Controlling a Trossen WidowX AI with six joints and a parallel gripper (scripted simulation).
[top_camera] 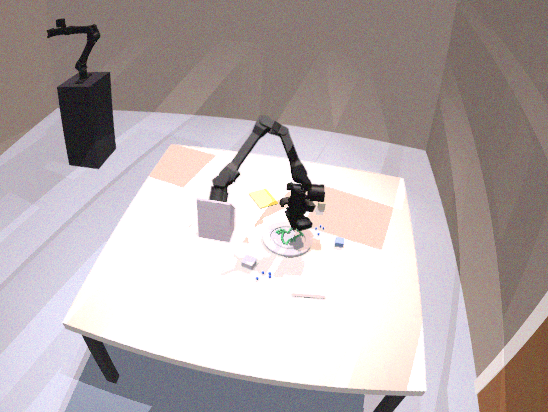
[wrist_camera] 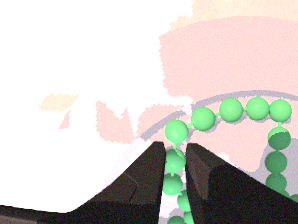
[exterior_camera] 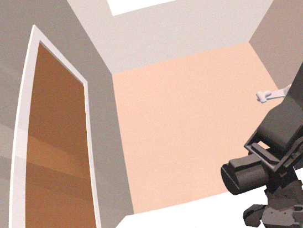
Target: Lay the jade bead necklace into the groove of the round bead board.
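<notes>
Now: the round white bead board 2 cm behind my gripper tip, 6 cm to the right of it and 1 cm below it. Round my gripper tip: yellow sheet (16 cm behind, 19 cm to the left, 1 cm below); then blue block (20 cm ahead, 3 cm to the right, 1 cm below); then cream block (11 cm ahead, 19 cm to the left).
</notes>
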